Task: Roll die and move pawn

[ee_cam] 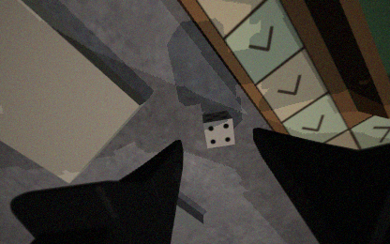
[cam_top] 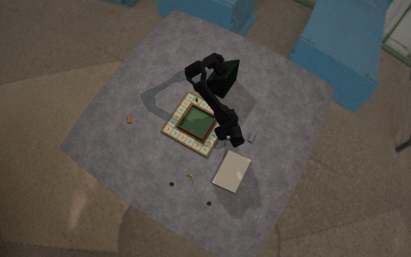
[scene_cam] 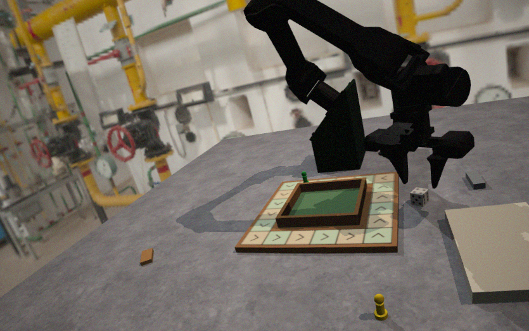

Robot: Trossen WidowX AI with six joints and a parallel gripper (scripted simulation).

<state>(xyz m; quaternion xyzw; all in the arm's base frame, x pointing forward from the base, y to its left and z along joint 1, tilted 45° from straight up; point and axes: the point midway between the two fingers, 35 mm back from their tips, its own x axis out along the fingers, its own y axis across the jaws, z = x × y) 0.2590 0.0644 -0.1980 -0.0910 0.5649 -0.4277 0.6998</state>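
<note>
Right now the white die is 3 cm below my gripper tip. The rest, counted from my gripper tip: small grey block (7 cm behind, 11 cm to the left, 3 cm below); then beige slab (15 cm ahead, 11 cm to the left, 3 cm below); then green dice tray (1 cm ahead, 18 cm to the right, 3 cm below).
</note>
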